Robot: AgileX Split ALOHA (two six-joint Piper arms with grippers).
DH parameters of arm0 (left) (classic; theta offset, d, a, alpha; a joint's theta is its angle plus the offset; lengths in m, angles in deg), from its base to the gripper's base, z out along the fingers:
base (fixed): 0 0 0 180
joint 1: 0 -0.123 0 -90
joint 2: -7.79 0 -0.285 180
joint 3: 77.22 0 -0.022 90
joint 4: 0 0.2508 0 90
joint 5: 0 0 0.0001 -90
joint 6: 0 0.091 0 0
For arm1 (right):
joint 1: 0 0.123 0 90
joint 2: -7.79 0 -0.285 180
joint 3: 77.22 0 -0.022 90
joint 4: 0 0.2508 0 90
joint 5: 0 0 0.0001 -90
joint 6: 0 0.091 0 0
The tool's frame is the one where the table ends.
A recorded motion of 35 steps. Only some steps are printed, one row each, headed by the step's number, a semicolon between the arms.
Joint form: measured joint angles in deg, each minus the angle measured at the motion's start. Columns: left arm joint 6, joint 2, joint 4, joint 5, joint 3, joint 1; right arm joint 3, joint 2, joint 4, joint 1, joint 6, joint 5.
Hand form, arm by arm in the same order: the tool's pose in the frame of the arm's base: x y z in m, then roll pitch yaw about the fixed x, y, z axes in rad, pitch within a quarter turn. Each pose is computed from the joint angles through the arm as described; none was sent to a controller.
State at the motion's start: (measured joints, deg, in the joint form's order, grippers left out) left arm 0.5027 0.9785 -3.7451 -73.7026 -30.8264 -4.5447; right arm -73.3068 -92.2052 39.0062 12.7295 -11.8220 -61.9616
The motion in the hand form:
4: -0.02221 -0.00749 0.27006 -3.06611 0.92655 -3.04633; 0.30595 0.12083 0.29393 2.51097 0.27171 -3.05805
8: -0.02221 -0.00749 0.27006 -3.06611 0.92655 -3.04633; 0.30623 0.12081 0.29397 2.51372 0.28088 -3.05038
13: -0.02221 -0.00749 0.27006 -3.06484 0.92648 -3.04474; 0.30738 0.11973 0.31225 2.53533 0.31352 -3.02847
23: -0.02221 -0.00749 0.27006 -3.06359 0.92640 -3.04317; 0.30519 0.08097 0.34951 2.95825 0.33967 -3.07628
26: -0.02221 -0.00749 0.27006 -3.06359 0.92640 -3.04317; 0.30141 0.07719 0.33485 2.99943 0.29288 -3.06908
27: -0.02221 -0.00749 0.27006 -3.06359 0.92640 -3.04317; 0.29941 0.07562 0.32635 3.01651 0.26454 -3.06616
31: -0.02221 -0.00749 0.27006 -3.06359 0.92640 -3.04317; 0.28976 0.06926 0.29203 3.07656 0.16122 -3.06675
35: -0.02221 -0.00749 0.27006 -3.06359 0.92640 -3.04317; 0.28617 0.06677 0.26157 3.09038 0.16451 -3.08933
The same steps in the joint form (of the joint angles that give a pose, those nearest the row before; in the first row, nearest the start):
4: 0.00 0.00 0.00 0.00 0.00 0.00; 0.00 0.00 0.00 0.00 0.00 0.29
8: 0.00 0.00 0.00 0.00 0.00 0.00; 0.00 0.00 0.00 0.00 -0.65 0.47
13: -0.05 0.00 0.00 0.00 0.00 0.00; -3.64 0.54 -2.10 0.00 0.53 -1.83
23: -0.11 0.00 0.00 0.00 0.00 0.00; -11.98 3.27 -31.16 0.00 17.76 -8.76
26: -0.11 0.00 0.00 0.00 0.00 0.00; -8.78 3.52 -33.08 0.00 18.11 -8.76
27: -0.11 0.00 0.00 0.00 0.00 0.00; -7.05 3.52 -33.81 0.00 18.25 -8.76
31: -0.11 0.00 0.00 0.00 0.00 0.00; 0.21 3.52 -36.52 0.00 19.30 -7.78
35: -0.11 0.00 0.00 0.00 0.00 0.00; 7.08 3.39 -37.53 0.00 20.75 -0.66

